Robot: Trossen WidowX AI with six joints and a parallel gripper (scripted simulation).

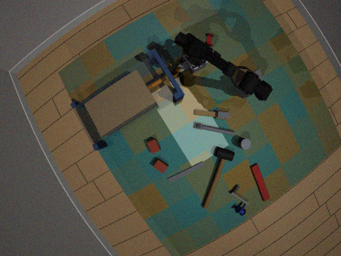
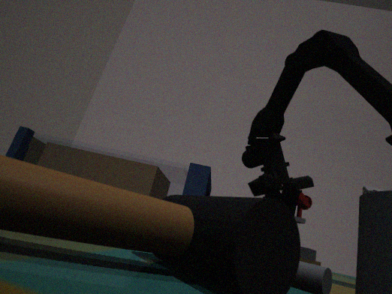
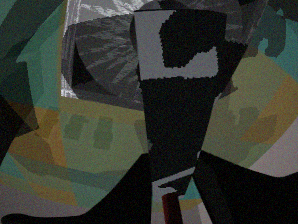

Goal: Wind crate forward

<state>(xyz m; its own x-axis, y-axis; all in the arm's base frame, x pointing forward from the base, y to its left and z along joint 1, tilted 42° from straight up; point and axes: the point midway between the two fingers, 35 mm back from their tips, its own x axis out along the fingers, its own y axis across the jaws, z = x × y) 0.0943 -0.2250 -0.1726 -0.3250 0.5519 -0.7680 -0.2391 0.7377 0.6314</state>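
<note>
My gripper tip is now 20 mm below the red-knobbed crank. Round my gripper tip: grey winch: 50 mm ahead, 10 mm to the left, 70 mm below; red knob: 30 mm behind, 10 mm to the right, 50 mm above; blue steel frame: 220 mm ahead.
</note>
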